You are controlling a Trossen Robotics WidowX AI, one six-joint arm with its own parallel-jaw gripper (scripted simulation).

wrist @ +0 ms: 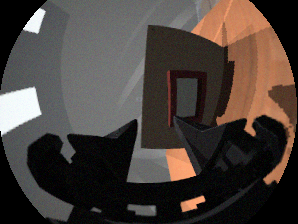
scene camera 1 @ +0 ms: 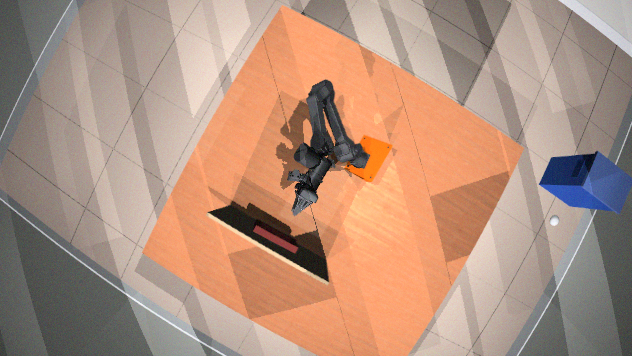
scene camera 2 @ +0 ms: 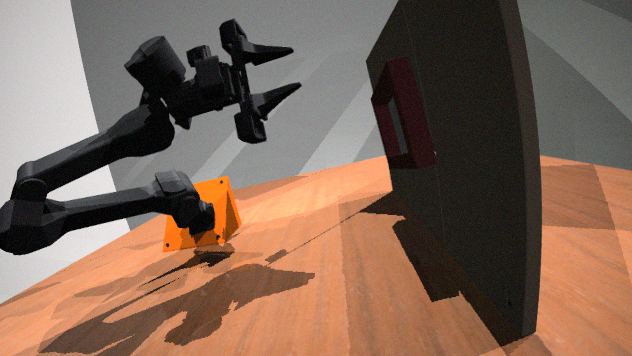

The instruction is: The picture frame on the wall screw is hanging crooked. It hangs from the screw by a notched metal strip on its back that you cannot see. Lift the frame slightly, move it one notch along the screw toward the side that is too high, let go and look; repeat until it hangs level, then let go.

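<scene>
There is an upright wall panel here, and I see it at (scene camera 2: 482, 201), while the panel also appears at (wrist: 167, 48) and at (scene camera 1: 235, 220). My own gripper (scene camera 2: 297, 66) is visible to me as well. I find the gripper again at (wrist: 155, 120), and scene camera 1 has it too (scene camera 1: 293, 213).
</scene>
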